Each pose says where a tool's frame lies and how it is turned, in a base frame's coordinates. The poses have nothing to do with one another.
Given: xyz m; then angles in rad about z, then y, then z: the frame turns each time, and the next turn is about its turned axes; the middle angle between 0 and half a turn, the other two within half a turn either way.
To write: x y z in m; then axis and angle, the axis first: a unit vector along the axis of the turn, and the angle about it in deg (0 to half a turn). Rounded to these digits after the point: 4 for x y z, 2 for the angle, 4 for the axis.
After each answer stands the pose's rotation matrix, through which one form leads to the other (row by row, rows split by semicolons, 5 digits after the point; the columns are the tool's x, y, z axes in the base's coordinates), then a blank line. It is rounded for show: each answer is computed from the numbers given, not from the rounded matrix.
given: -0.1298, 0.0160, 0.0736, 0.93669, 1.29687, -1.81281
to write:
-0.1298, 0.0160, 0.0736, -0.8559, 0.1700, -0.4885, 87.60
0.74371 0.34867 0.57037; -0.62742 0.06959 0.77557; 0.23072 -0.93466 0.27051

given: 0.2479, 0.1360, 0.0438, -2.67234, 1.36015, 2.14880
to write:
0.2479, 0.1360, 0.0438, 0.6359, -0.7091, -0.3048, 82.64
0.48065 -0.09088 -0.87219; -0.69536 0.56649 -0.44222; 0.53428 0.81904 0.20909

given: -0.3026, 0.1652, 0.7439, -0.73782, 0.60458, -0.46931
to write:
-0.3026, 0.1652, 0.7439, 0.0645, 0.4772, -0.8764, 76.38
0.23872 0.87528 0.42059; -0.82825 0.40963 -0.38236; -0.50696 -0.25708 0.82274

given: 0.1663, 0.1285, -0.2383, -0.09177, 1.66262, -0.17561
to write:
0.1663, 0.1285, -0.2383, -0.0416, 0.9918, -0.1207, 96.19
-0.10592 0.07428 0.99160; -0.16570 0.98195 -0.09126; -0.98047 -0.17397 -0.09169

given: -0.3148, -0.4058, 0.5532, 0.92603, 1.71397, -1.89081
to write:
-0.3148, -0.4058, 0.5532, -0.9157, 0.1500, -0.3728, 109.10
0.78564 0.17002 0.59486; -0.53462 -0.29732 0.79106; 0.31136 -0.93952 -0.14269

